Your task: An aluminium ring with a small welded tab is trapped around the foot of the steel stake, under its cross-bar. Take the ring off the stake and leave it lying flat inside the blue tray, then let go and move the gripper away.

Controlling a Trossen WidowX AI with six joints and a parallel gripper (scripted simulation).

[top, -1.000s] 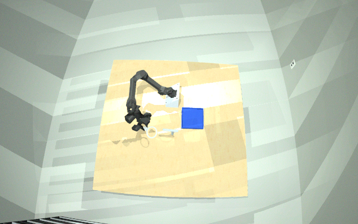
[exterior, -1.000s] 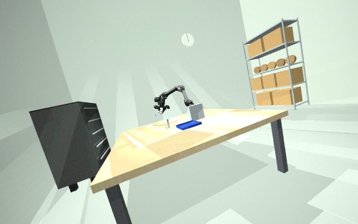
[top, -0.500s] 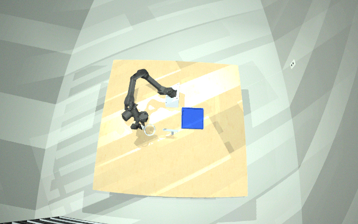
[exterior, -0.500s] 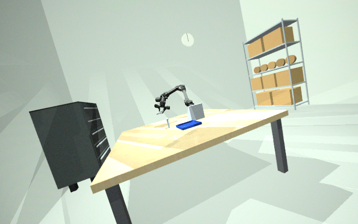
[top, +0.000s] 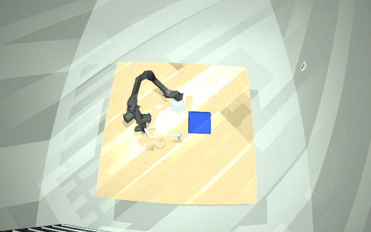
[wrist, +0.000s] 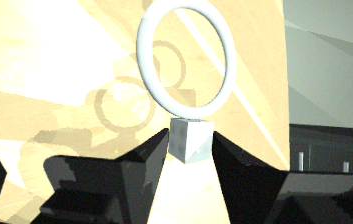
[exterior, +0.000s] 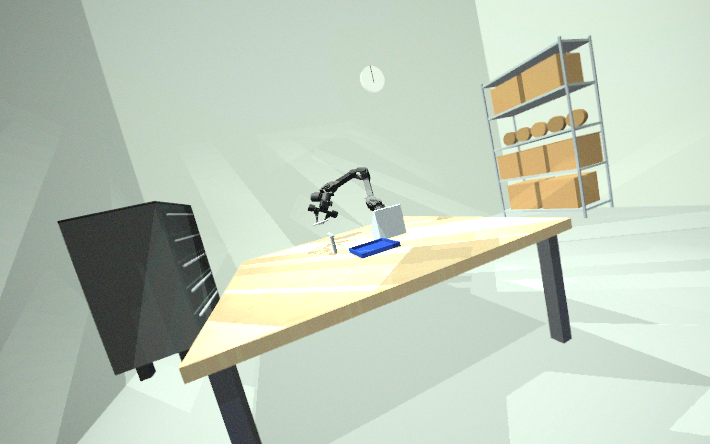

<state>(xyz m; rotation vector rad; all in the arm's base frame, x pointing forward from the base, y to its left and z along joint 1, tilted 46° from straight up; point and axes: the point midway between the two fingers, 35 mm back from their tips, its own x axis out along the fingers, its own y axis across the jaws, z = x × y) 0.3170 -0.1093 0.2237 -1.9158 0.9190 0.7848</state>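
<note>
My gripper tip is 50 mm to the right of the aluminium ring and 10 mm below it. The rest, counted from my gripper tip: blue tray: 410 mm to the left, 190 mm behind, 140 mm below.
</note>
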